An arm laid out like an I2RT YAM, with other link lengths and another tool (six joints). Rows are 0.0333 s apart.
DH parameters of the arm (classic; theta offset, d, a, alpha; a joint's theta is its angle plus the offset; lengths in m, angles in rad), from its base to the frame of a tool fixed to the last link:
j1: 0 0.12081 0.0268 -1.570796
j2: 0 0 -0.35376 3.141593
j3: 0.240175 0 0.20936 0
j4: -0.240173 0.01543 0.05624 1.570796
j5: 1.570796 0.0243 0 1.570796
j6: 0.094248 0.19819 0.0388 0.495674
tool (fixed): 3.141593 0.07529 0 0
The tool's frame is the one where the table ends.
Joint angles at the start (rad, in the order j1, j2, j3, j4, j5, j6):
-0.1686, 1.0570, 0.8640, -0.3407, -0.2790, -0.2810
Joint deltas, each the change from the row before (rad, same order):
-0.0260, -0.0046, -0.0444, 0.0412, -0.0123, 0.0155
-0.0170, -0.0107, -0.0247, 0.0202, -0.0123, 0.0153
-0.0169, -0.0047, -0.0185, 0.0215, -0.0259, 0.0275
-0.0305, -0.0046, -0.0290, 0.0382, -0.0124, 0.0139
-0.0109, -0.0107, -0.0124, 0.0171, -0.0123, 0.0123
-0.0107, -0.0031, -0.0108, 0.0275, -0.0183, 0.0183
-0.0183, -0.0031, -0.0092, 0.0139, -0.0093, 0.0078
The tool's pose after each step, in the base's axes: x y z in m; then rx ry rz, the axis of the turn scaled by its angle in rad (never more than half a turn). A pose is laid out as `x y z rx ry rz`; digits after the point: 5 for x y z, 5 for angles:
0.34370 -0.03743 0.28303 1.14433 1.32387 1.30446
0.34067 -0.04009 0.27973 1.15961 1.30048 1.31116
0.33963 -0.03991 0.27787 1.18194 1.27165 1.33606
0.33867 -0.04756 0.27569 1.19424 1.23496 1.33423
0.33711 -0.04812 0.27765 1.19360 1.21342 1.34634
0.33823 -0.04795 0.28098 1.19256 1.18766 1.36751
0.33739 -0.05194 0.28135 1.19829 1.16747 1.36764

